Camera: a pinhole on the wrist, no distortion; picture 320 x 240 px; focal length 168.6 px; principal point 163.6 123.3 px. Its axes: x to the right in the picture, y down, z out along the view. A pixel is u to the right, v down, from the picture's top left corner.
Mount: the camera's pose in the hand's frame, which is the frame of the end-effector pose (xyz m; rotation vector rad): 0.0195 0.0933 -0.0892 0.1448 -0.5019 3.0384
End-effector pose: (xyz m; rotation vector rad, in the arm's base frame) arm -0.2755 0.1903 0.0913 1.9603 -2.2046 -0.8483
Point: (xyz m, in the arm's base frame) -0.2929 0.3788 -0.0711
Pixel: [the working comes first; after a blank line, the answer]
In the camera's frame: 0.1675 0.0508 0.3167

253 150
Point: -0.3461 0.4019 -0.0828
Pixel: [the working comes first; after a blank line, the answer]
In the camera's frame: 0.1817 -0.0020 0.3393

254 122
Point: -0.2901 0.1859 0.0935
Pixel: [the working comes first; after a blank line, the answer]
In the camera's frame: 0.0193 0.0469 0.1110

193 194
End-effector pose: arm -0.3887 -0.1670 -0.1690 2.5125 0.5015 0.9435
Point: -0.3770 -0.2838 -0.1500
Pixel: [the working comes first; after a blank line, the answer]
In the camera's frame: 0.0670 -0.0486 0.0961

281 38
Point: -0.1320 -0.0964 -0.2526
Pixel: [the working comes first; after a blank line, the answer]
In the camera's frame: -0.1239 0.0309 0.3470

103 138
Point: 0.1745 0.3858 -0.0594
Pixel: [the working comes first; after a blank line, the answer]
In the camera's frame: -0.6788 0.2498 0.4360

outside the picture
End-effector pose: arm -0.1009 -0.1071 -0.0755 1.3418 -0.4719 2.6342
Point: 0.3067 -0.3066 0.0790
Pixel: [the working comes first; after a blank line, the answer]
In the camera's frame: 0.1864 -0.1203 0.5257

223 85
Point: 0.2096 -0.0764 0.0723
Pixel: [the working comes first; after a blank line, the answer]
In the camera's frame: 0.1134 0.1042 0.4435

207 163
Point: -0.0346 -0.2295 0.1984
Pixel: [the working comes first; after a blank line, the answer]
In the camera's frame: -0.1313 -0.0669 0.3443

99 91
